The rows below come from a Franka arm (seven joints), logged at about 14 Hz.
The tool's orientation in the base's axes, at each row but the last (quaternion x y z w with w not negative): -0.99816, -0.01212, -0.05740, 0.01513; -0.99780, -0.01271, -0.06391, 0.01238; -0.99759, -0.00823, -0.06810, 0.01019; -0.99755, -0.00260, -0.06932, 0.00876; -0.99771, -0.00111, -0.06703, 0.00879; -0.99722, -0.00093, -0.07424, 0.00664; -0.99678, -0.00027, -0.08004, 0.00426
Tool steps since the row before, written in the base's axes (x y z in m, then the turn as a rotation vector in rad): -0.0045, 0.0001, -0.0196, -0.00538, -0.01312, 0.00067; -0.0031, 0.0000, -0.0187, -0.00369, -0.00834, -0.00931; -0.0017, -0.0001, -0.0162, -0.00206, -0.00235, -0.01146; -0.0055, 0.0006, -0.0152, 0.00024, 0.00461, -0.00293; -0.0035, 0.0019, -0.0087, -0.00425, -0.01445, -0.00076; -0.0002, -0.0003, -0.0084, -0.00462, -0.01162, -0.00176; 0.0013, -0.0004, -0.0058, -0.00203, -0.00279, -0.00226
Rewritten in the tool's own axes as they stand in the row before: -0.0067, 0.0003, 0.0190, -0.00556, 0.01295, -0.00169; -0.0055, 0.0003, 0.0181, -0.00505, 0.00845, 0.00854; -0.0039, 0.0004, 0.0158, -0.00363, 0.00253, 0.01102; -0.0075, -0.0004, 0.0143, -0.00015, -0.00456, 0.00302; -0.0046, -0.0018, 0.0082, -0.00433, 0.01445, -0.00007; -0.0014, 0.0004, 0.0083, -0.00484, 0.01163, 0.00090; 0.0004, 0.0005, 0.0059, -0.00236, 0.00281, 0.00188
